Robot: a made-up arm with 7 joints. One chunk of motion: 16 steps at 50 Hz.
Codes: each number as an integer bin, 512 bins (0 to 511) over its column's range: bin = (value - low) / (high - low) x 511, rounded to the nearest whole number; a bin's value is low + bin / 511 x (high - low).
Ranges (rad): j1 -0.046..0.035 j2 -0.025..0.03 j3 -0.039..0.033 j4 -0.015..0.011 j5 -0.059..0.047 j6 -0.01..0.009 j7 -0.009..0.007
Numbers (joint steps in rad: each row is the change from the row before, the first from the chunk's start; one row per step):
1: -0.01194 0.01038 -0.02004 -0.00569 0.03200 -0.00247 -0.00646
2: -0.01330 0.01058 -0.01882 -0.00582 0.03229 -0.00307 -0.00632
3: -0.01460 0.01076 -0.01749 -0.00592 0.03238 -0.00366 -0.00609
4: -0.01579 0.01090 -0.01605 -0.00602 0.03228 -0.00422 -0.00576
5: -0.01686 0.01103 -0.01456 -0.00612 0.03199 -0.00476 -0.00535
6: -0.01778 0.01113 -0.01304 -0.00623 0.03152 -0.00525 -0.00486
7: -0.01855 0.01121 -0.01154 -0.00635 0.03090 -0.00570 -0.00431
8: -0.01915 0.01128 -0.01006 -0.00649 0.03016 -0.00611 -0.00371
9: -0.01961 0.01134 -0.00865 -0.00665 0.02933 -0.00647 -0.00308
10: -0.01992 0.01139 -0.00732 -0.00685 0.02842 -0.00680 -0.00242
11: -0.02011 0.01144 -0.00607 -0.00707 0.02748 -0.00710 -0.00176
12: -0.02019 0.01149 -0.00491 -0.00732 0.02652 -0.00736 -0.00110
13: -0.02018 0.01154 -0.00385 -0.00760 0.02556 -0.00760 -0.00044
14: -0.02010 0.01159 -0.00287 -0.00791 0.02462 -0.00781 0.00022
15: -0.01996 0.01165 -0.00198 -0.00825 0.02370 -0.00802 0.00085
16: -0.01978 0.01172 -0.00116 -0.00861 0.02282 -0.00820 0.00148
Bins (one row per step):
1: 215 329 135 183 439 203 81
2: 206 331 143 180 440 186 86
3: 198 332 153 178 441 171 93
4: 191 334 163 176 440 155 103
5: 184 335 173 175 439 141 117
6: 178 336 184 172 436 128 132
7: 173 336 195 170 433 116 150
8: 169 337 205 167 430 105 169
9: 166 338 215 164 426 95 189
10: 165 338 225 160 421 86 210
11: 163 339 234 156 417 78 231
12: 163 339 242 151 412 71 252
13: 163 339 249 145 408 65 273
14: 163 340 256 139 403 59 294
15: 164 341 263 133 399 53 315
16: 165 341 269 126 394 48 335

